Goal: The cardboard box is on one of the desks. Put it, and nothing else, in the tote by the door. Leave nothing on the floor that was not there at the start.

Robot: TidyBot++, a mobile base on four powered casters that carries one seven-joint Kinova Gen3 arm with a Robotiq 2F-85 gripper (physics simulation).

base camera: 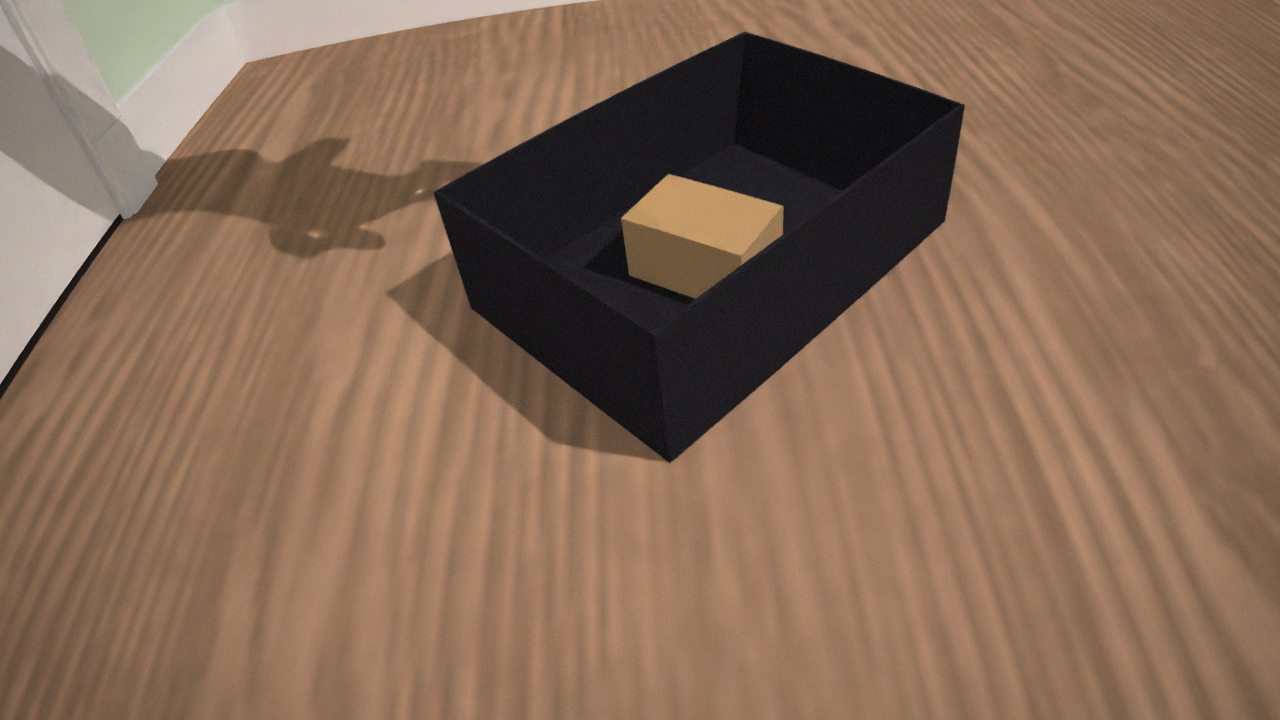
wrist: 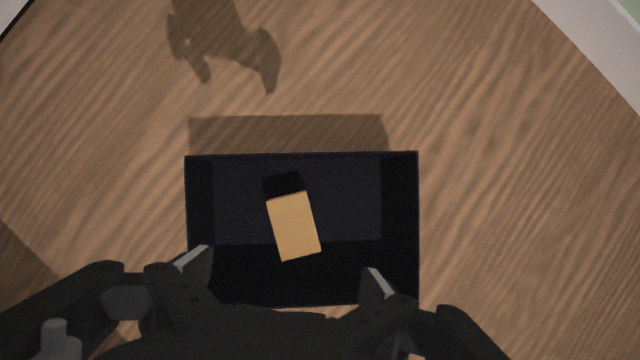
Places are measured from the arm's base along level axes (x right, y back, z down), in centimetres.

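Pixels of known places: gripper, fingertip midpoint: (wrist: 287, 273).
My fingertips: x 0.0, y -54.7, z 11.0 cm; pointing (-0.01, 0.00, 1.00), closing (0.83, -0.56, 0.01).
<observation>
For each thing: its top centre in the pictures, then the offset to it from my fingertips. Level surfaces: height alone.
- tan cardboard box, middle of its top: (base camera: 702, 211) (wrist: 293, 226) dz +23.4, dx +0.9, dy +1.6 cm
- black tote, middle of its top: (base camera: 712, 139) (wrist: 305, 231) dz +18.7, dx +1.9, dy +0.3 cm
- wooden floor, its level: dz +28.7 cm
The tan cardboard box (base camera: 693, 223) (wrist: 293, 226) lies inside the black tote (base camera: 563, 344) (wrist: 400, 200), on its bottom and turned at an angle to the tote's walls. No other object shows in the tote. My gripper (wrist: 287, 273) is open and empty, high above the tote in the wrist view. Its fingertips stand wide apart, one to each side of the cardboard box in that view, and do not touch it. The gripper does not show in the base camera view, but its shadow falls on the floor beside the tote.
The tote stands on the wooden floor (base camera: 537, 573) (wrist: 500, 175). A white skirting board (base camera: 358, 22) (wrist: 585, 40) runs along the green wall (base camera: 134, 35). A white door frame (base camera: 80, 116) and a pale panel with a dark lower edge are at the left in the base camera view.
</observation>
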